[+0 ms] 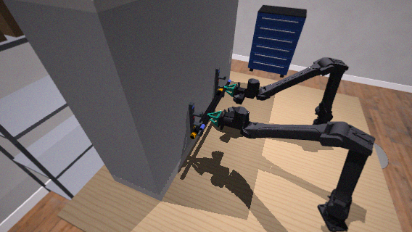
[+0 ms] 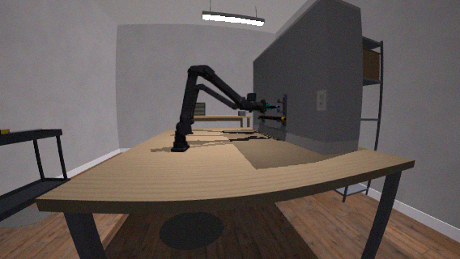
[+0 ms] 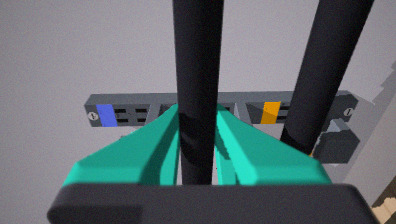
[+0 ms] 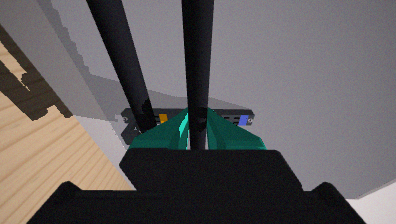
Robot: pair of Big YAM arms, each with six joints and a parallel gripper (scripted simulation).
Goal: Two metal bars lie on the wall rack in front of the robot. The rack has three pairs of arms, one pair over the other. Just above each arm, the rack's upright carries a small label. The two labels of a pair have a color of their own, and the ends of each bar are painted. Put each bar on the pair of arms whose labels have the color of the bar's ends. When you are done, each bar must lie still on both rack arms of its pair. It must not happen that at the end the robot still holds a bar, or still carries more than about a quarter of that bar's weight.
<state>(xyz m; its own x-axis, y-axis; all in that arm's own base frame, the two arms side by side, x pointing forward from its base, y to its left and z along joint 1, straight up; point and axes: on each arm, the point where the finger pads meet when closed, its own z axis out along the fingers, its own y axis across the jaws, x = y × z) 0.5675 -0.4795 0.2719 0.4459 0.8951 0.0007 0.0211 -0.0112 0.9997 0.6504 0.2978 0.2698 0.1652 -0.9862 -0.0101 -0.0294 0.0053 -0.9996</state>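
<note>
The blue-ended bar is 15 cm to the right of my left hand and 1 cm behind it. From my left hand the other things lie so: orange-ended bar (15 cm to the right, 10 cm below, 5 cm ahead); grey wall block (23 cm ahead, 19 cm to the right, 18 cm above).
</note>
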